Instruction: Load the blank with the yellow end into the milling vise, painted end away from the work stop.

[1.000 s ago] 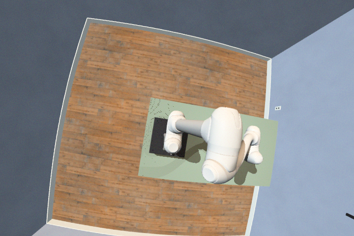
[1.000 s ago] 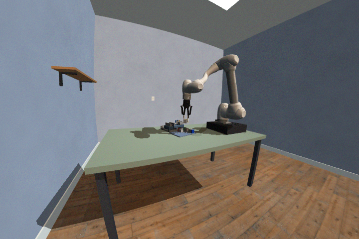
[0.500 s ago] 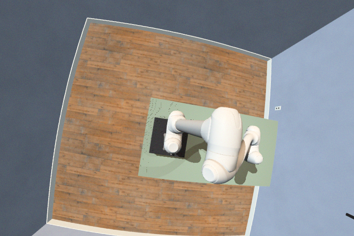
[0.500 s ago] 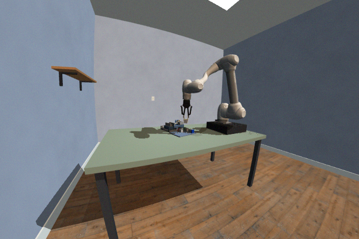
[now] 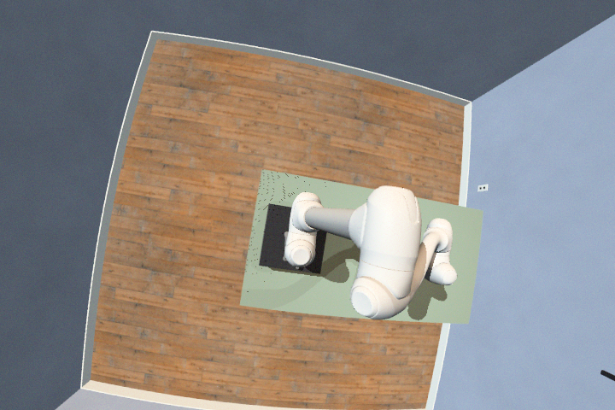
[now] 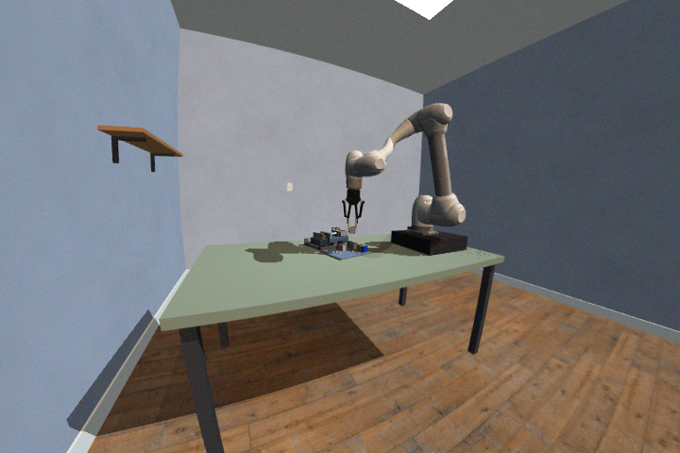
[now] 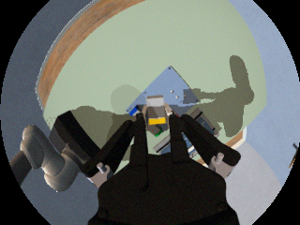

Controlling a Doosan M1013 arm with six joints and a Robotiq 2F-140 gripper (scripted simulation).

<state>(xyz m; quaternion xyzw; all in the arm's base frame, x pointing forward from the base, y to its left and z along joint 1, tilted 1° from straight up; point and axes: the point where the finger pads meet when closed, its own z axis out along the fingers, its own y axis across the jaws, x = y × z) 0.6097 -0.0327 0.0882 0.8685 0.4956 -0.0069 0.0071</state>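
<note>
Right now my hand is 3 cm above the blank with yellow end. From my hand the other things lie so: red-ended blank: 1 cm ahead, 9 cm to the right, 16 cm below; blue-ended blank: 9 cm behind, 1 cm to the right, 16 cm below; blue infeed plate: 1 cm ahead, 4 cm to the right, 18 cm below.
</note>
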